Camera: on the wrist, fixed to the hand. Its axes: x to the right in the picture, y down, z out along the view.
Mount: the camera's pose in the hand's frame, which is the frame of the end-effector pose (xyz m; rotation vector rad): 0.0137 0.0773 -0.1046 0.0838 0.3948 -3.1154
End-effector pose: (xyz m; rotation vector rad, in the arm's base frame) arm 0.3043 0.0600 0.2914 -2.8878 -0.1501 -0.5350
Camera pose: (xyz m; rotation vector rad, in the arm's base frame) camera 0.2916 -0.0369 0.3783 -0.2179 2.7660 0.6356
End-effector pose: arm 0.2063 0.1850 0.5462 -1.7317 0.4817 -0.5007
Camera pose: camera 0.1540 0.0779 0.4924 0.4502 1.8540 1.9079
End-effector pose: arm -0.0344 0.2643 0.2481 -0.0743 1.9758 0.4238
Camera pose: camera -0.1497 0.3042 0.2951 -2.4908 0.1221 -1.6596
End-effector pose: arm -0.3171 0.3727 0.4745 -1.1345 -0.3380 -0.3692
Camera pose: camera -0.2624 0.3039 0.3777 -0.5800 1.2428 2.5164
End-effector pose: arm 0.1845 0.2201 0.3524 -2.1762 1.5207 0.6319
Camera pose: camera 0.1293 0.1256 0.4240 -1.5962 -2.1007 -0.8937
